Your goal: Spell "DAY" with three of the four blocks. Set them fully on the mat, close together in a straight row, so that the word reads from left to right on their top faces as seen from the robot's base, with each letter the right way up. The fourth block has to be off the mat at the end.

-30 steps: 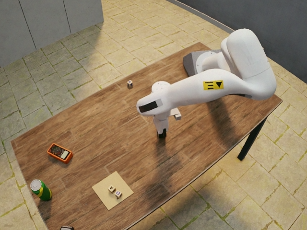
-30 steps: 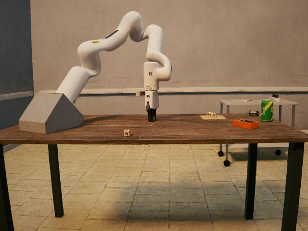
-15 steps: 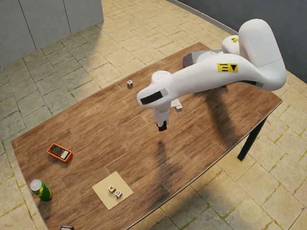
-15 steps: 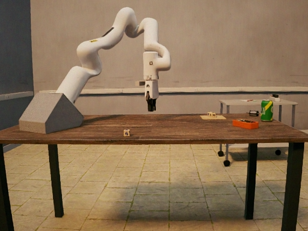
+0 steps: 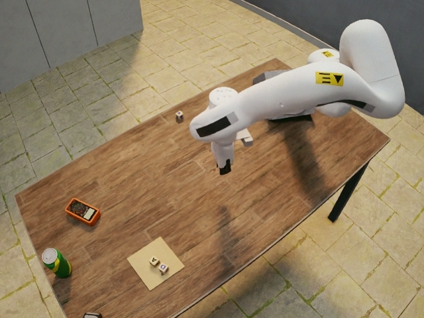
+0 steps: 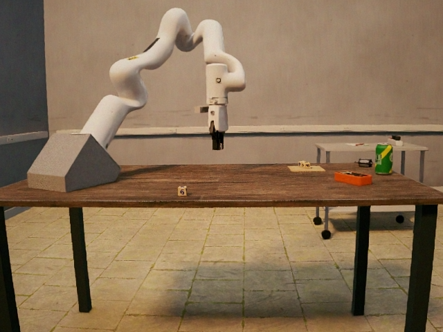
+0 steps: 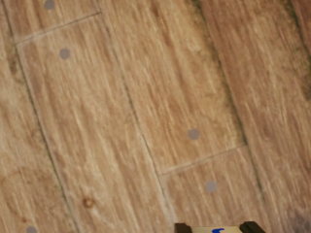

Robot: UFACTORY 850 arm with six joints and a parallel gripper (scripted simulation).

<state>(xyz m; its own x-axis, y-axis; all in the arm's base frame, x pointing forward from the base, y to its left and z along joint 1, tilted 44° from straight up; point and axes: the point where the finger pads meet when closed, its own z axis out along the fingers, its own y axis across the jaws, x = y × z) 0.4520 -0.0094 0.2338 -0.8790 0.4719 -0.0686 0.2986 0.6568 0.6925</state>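
Right now my hand is 36 cm short of the tan mat, 11 cm to the right of it and 12 cm above it. The rest, counted from my hand: dark object 63 cm ahead, 18 cm to the left, 10 cm below.
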